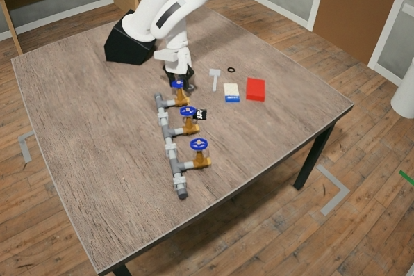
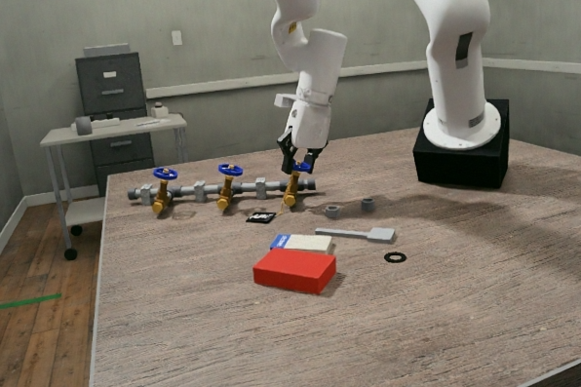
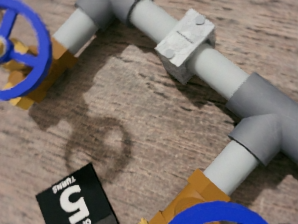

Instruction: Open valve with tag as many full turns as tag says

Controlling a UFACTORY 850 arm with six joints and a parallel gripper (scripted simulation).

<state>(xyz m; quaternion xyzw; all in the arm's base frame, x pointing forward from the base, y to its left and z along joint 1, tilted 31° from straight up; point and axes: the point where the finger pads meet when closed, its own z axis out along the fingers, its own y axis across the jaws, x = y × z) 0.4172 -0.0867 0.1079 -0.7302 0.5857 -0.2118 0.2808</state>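
Now: the grey hex nut 50 mm behind my hand, 90 mm to the left of it and 90 mm below it. From my hand the other things lie so: grey cap 130 mm behind, 90 mm to the left, 100 mm below; grey t-shaped tool 50 mm behind, 230 mm to the left, 100 mm below; black tag 100 mm ahead, 40 mm to the left, 100 mm below.
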